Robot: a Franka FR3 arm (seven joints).
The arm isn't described. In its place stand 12 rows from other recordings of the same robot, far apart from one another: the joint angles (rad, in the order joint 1, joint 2, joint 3, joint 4, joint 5, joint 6, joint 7), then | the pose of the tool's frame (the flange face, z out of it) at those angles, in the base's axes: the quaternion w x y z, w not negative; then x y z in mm.
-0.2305 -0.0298 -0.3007 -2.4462 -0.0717 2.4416 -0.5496 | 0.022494 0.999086 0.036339 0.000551 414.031 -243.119 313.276
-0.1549 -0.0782 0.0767 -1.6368 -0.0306 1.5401 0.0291 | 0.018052 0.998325 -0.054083 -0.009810 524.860 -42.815 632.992
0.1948 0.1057 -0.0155 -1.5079 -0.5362 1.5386 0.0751 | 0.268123 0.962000 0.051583 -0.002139 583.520 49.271 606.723
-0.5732 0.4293 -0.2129 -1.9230 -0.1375 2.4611 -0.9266 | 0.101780 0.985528 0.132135 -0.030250 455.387 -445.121 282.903
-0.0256 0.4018 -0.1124 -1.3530 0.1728 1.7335 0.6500 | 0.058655 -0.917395 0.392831 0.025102 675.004 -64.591 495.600
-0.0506 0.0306 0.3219 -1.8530 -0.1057 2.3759 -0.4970 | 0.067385 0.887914 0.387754 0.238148 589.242 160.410 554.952
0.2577 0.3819 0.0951 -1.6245 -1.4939 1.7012 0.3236 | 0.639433 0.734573 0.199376 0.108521 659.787 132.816 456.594
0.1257 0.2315 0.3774 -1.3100 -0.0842 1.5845 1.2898 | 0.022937 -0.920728 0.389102 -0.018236 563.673 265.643 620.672
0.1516 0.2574 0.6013 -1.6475 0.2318 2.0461 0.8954 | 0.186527 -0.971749 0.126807 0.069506 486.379 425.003 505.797
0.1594 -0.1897 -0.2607 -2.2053 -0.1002 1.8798 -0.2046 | 0.011451 0.994522 0.073967 -0.072957 473.660 -59.147 447.056
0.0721 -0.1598 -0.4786 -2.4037 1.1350 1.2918 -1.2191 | 0.668798 -0.704307 -0.201217 -0.127175 405.438 -52.532 408.202
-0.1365 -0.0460 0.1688 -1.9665 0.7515 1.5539 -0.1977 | 0.371145 -0.917002 -0.043875 0.139407 508.138 91.668 493.504
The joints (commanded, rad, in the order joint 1, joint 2, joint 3, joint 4, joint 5, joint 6, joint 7), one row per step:
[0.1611, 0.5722, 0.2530, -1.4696, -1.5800, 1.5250, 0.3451]
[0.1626, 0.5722, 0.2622, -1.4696, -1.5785, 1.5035, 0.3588]
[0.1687, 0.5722, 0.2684, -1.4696, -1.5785, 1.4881, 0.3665]
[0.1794, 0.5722, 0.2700, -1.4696, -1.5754, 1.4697, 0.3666]
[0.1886, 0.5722, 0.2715, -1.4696, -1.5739, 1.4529, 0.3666]
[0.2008, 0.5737, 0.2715, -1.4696, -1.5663, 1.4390, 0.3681]
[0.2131, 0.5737, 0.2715, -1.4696, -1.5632, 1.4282, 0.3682]
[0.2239, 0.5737, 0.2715, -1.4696, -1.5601, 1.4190, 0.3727]
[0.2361, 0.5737, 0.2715, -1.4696, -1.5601, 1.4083, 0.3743]
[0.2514, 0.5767, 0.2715, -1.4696, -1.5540, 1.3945, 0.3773]
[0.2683, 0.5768, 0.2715, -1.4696, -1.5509, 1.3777, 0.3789]
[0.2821, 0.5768, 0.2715, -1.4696, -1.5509, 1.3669, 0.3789]
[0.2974, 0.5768, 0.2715, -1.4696, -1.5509, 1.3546, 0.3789]
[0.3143, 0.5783, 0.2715, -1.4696, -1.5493, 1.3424, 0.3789]
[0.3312, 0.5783, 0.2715, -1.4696, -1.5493, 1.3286, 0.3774]
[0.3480, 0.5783, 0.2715, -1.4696, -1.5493, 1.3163, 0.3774]
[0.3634, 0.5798, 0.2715, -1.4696, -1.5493, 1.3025, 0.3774]
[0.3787, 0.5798, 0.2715, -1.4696, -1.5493, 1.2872, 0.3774]
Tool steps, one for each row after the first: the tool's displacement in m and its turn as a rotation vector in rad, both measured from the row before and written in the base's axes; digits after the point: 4 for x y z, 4 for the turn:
[-0.0026, 0.0034, 0.0008, 0.0009, -0.0127, -0.0120]
[-0.0026, 0.0057, 0.0007, -0.0012, -0.0076, -0.0032]
[-0.0031, 0.0060, 0.0004, -0.0049, 0.0003, -0.0057]
[-0.0028, 0.0051, 0.0005, -0.0056, -0.0002, -0.0051]
[-0.0032, 0.0066, -0.0013, -0.0001, 0.0025, -0.0036]
[-0.0029, 0.0070, 0.0001, -0.0025, 0.0006, 0.0014]
[-0.0027, 0.0062, 0.0000, -0.0004, -0.0035, 0.0009]
[-0.0029, 0.0069, 0.0004, -0.0044, -0.0023, 0.0026]
[-0.0039, 0.0086, -0.0022, -0.0014, 0.0019, 0.0002]
[-0.0046, 0.0092, 0.0003, -0.0049, -0.0012, 0.0006]
[-0.0035, 0.0078, 0.0005, -0.0050, -0.0009, 0.0043]
[-0.0041, 0.0086, 0.0005, -0.0056, -0.0011, 0.0044]
[-0.0045, 0.0096, -0.0007, -0.0049, 0.0011, 0.0054]
[-0.0048, 0.0093, 0.0006, -0.0068, 0.0000, 0.0048]
[-0.0048, 0.0093, 0.0006, -0.0056, -0.0014, 0.0059]
[-0.0046, 0.0082, -0.0004, -0.0068, -0.0002, 0.0032]
[-0.0049, 0.0079, 0.0007, -0.0069, -0.0019, 0.0018]

